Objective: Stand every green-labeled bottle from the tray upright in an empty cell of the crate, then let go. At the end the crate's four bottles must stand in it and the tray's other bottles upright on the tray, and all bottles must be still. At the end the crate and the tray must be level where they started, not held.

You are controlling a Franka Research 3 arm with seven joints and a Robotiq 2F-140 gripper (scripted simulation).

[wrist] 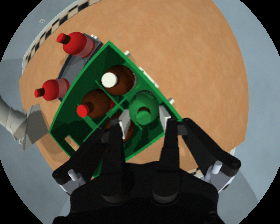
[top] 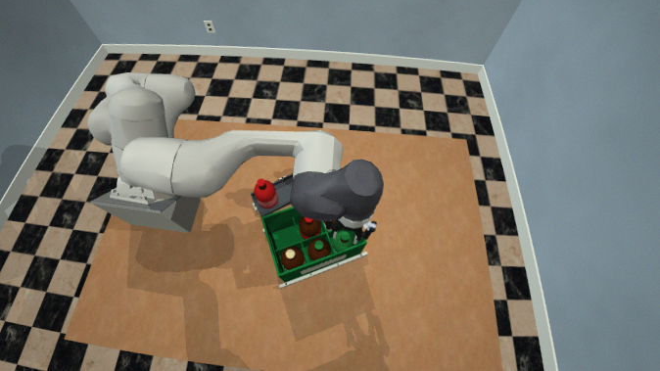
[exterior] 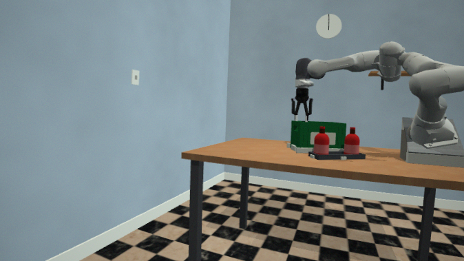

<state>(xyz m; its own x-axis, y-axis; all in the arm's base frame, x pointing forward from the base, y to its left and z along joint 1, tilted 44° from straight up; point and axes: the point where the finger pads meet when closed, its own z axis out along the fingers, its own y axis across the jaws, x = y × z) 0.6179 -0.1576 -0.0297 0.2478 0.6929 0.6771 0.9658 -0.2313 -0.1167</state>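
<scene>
My gripper is now 90 mm above the green-labeled bottle. From my hand the other things lie so: green crate 100 mm behind, 10 mm to the left, 90 mm below; dark tray 200 mm behind, 210 mm to the left, 160 mm below.
</scene>
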